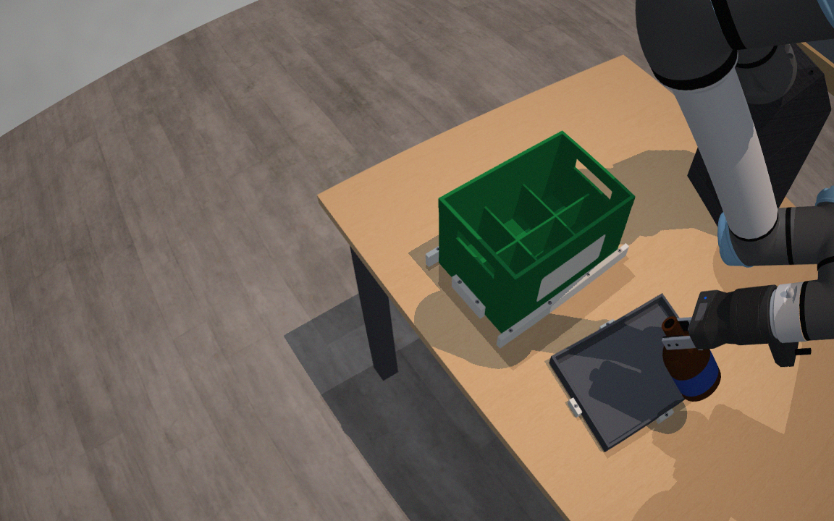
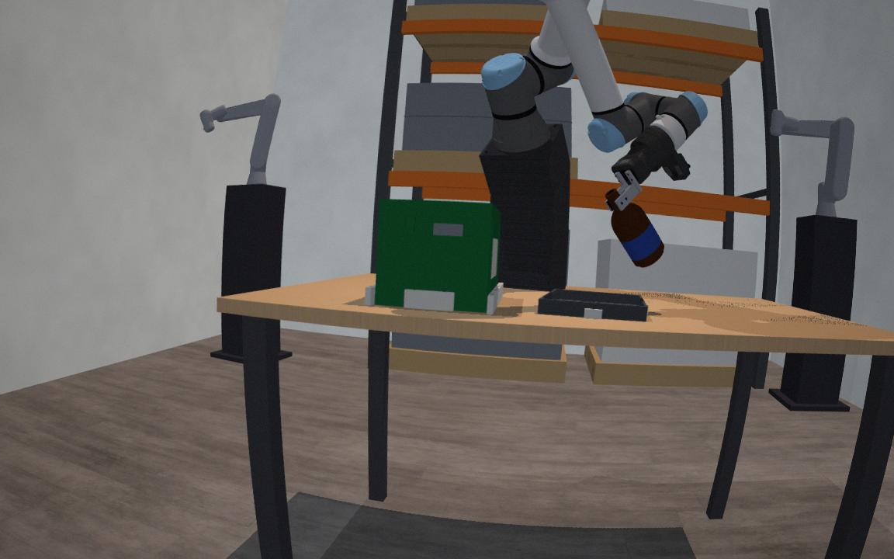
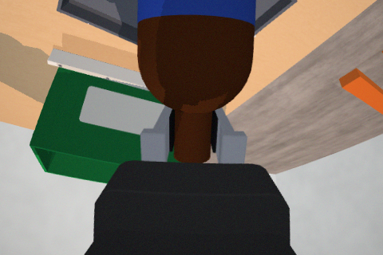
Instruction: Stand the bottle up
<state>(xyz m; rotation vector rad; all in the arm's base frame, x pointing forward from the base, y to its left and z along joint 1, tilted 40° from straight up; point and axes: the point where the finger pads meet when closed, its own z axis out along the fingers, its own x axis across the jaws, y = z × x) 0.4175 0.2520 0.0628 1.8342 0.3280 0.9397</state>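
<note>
Now: hand 4 cm above the brown bottle, 3 cm to the right of it and 2 cm past it. From my hand the other things lie so: green crate: 32 cm to the right, 12 cm below, 2 cm ahead; dark grey tray: 19 cm below, 3 cm to the right, 1 cm behind.
</note>
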